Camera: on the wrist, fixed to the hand. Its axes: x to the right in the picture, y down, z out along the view.
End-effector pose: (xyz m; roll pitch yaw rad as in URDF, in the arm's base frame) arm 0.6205 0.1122 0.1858 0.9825 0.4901 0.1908
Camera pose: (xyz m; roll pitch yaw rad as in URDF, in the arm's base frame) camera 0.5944 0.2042 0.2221 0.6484 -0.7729 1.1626
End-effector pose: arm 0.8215 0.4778 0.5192 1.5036 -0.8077 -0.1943
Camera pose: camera 0.7673 0.5585 0.5513 -1.5672 -0.7845 2.7890
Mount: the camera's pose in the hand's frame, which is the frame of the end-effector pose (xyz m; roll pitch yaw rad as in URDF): -0.0243 0.0763 -0.0637 -0.1068 0.0446 1.5433
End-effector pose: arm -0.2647 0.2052 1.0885 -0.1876 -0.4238 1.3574
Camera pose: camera -0.3244 0.2278 1.0085 -0.5449 0.1997 2.8058
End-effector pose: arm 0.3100 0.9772 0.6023 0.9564 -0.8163 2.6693
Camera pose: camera 0.2978 0.8756 0.6021 -1.1449 -0.5960 -1.3048
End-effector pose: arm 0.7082 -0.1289 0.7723 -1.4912 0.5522 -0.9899
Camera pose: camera 0.6255 -0.1075 0.7160 1.4059 1.0450 2.0820
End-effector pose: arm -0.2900 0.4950 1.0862 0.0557 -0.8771 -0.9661
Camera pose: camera -0.2073 0.5156 1.0296 -0.9824 -0.0282 0.5956
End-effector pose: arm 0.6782 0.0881 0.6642 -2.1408 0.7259 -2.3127
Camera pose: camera 0.6340 0.1802 0.6580 2.0533 0.6803 1.6642
